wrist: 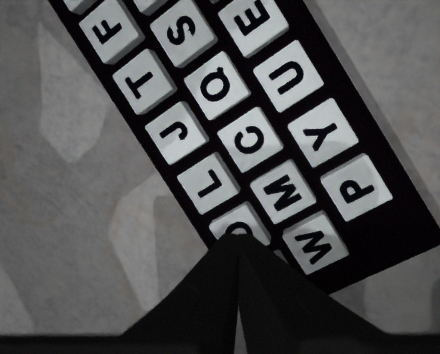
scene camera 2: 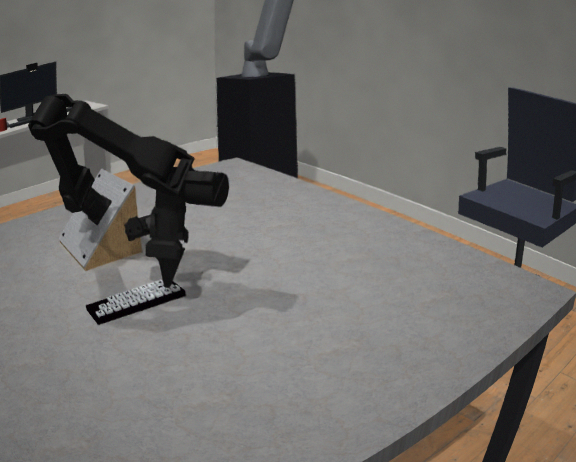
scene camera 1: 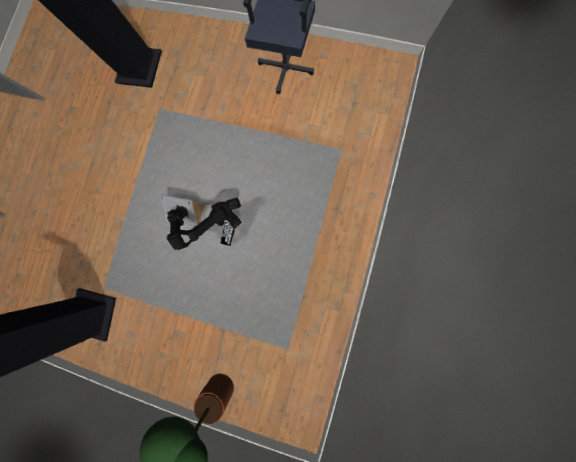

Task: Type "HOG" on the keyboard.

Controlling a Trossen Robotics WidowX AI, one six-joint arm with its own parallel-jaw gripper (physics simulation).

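Pixels of known places: gripper, fingertip midpoint: (wrist: 236,247) (scene camera 2: 167,287) (scene camera 1: 233,219); arm's base, link origin: (scene camera 2: 100,210) (scene camera 1: 182,210).
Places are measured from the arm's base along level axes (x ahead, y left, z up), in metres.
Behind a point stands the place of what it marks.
The black keyboard (scene camera 1: 227,243) @(x 0.296, y -0.145, z -0.080 m) (scene camera 2: 134,302) @(x 0.307, y -0.067, z -0.081 m) (wrist: 400,227) @(x 0.261, y 0.032, z -0.086 m) with white letter keys lies flat on the table, slanting across the wrist view. My gripper (scene camera 2: 168,285) @(x 0.304, y 0.010, z -0.076 m) (wrist: 236,247) @(x 0.304, y 0.010, z -0.076 m) is shut and empty and points down at the keyboard's near end. In the wrist view its tips cover the lower part of the O key (wrist: 236,218) @(x 0.301, y 0.003, z -0.081 m); I cannot tell whether they touch it. The L key (wrist: 209,183) @(x 0.302, y -0.010, z -0.081 m), M key (wrist: 283,191) @(x 0.284, y 0.004, z -0.081 m) and W key (wrist: 316,243) @(x 0.284, y 0.023, z -0.081 m) are close by. Another key beside O is mostly hidden behind the fingers. H and G do not show legibly.
The arm's base is mounted on a slanted metal plate (scene camera 2: 86,234) @(x 0.005, y -0.048, z -0.044 m) on a wooden wedge (scene camera 2: 120,240) @(x 0.077, y 0.016, z -0.055 m), behind the keyboard. The grey table (scene camera 1: 260,280) @(x 0.548, y -0.331, z -0.097 m) (scene camera 2: 325,360) @(x 0.639, y 0.085, z -0.097 m) carries them. A dark blue chair (scene camera 1: 280,25) (scene camera 2: 515,205) and a black pedestal (scene camera 2: 257,120) stand beyond the table.
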